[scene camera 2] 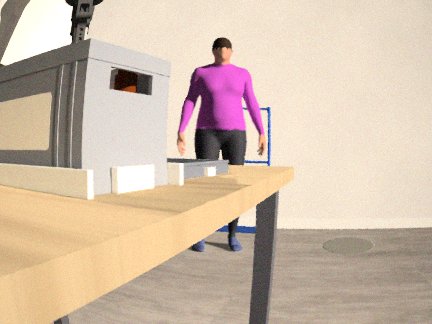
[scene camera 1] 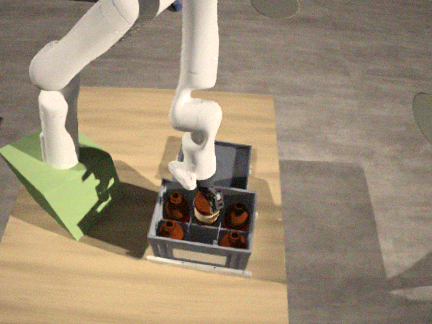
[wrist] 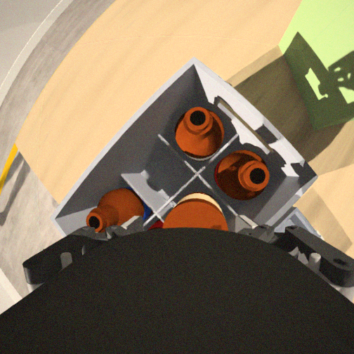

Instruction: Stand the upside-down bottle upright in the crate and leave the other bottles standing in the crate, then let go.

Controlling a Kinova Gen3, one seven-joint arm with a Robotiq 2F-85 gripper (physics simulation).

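Places are measured from the arm's base along level axes (x ahead, y left, z up), in centimetres.
Where they show: gripper, fingertip midpoint: (scene camera 1: 203, 199); arm's base, link origin: (scene camera 1: 62, 157).
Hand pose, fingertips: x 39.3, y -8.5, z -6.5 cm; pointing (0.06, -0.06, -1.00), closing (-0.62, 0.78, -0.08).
Things, the pixels of their top centre, and the offset from my fingertips. "spot": a spot on its surface instead. Level surfaces: height alone.
- grey six-cell crate, top centre: (scene camera 2: 66, 66) (scene camera 1: 204, 213) dx +0.4, dy -3.3, dz -1.8 cm
- wooden table, surface height: dz -19.3 cm
- upside-down brown bottle, top centre: (scene camera 1: 207, 200) dx +1.1, dy +1.4, dz -2.9 cm
- back left cell, surface spot: (scene camera 1: 176, 206) spot: dx -7.7, dy +1.0, dz -6.1 cm
- back right cell, surface spot: (scene camera 1: 237, 214) spot: dx +9.7, dy -1.6, dz -5.3 cm
- shallow grey tray, surface spot: (scene camera 1: 237, 163) spot: dx +11.9, dy +25.2, dz -18.8 cm
A grey six-cell crate (scene camera 1: 198, 244) (scene camera 2: 118, 132) (wrist: 140, 144) stands on the wooden table (scene camera 1: 87, 289). The upside-down brown bottle (scene camera 1: 202, 209) (wrist: 195, 215) stands in the back middle cell, flat base up, with a cream label band. Upright brown bottles fill the back left cell (scene camera 1: 176, 206), the back right cell (scene camera 1: 237, 214) and both front corner cells; three of them show in the wrist view. The front middle cell is empty. My gripper (scene camera 1: 208, 199) (wrist: 189, 226) is open, lowered over the upside-down bottle with a finger on each side of its base. Only one finger (scene camera 2: 79, 24) shows above the crate in scene camera 2.
A green base block (scene camera 1: 52, 188) carries the arm at the left. A shallow grey tray (scene camera 1: 237, 163) lies just behind the crate. White stop bars (scene camera 1: 198, 267) (scene camera 2: 132, 178) lie against the crate's foot. A person in magenta (scene camera 2: 221, 101) stands beyond the table's far end.
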